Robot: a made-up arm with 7 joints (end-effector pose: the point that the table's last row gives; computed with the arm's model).
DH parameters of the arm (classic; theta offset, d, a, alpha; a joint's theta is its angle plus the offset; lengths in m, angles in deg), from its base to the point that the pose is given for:
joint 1: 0 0.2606 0 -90
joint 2: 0 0 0 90
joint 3: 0 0.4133 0.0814 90
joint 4: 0 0 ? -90
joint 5: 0 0.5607 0 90
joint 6: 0 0 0.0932 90
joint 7: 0 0 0 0
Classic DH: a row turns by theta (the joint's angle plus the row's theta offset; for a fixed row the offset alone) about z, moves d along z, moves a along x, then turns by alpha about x.
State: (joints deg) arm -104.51 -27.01 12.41 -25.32 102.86 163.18 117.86
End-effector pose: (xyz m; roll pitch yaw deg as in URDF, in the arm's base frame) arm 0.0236 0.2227 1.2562 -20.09 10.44 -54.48
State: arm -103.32 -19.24 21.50 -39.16 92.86 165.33 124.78
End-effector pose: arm 0.0382 -0.0483 1.2691 -4.37 29.30 -44.91
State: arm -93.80 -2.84 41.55 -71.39 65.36 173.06 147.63
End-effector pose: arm 0.2866 -0.4668 1.0303 56.85 56.66 16.31
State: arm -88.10 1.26 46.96 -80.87 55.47 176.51 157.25
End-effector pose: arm 0.4118 -0.4758 0.9242 78.57 56.19 42.11
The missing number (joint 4, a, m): -0.1205
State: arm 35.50 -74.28 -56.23 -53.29 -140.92 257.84 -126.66
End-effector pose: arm -0.3727 -0.6606 0.6927 -45.06 10.08 -58.68
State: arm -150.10 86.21 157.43 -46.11 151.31 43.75 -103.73
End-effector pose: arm -0.7590 -0.5824 0.7129 172.74 41.39 -72.25
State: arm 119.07 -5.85 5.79 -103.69 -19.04 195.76 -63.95
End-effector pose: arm -0.3699 0.4705 0.8097 82.97 -6.41 -139.19
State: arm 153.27 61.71 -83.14 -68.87 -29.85 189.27 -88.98
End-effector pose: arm -0.4432 0.7931 0.5437 -10.35 85.99 83.98
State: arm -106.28 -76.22 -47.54 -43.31 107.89 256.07 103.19
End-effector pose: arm -0.0279 0.8015 0.6545 124.54 -42.46 -135.77
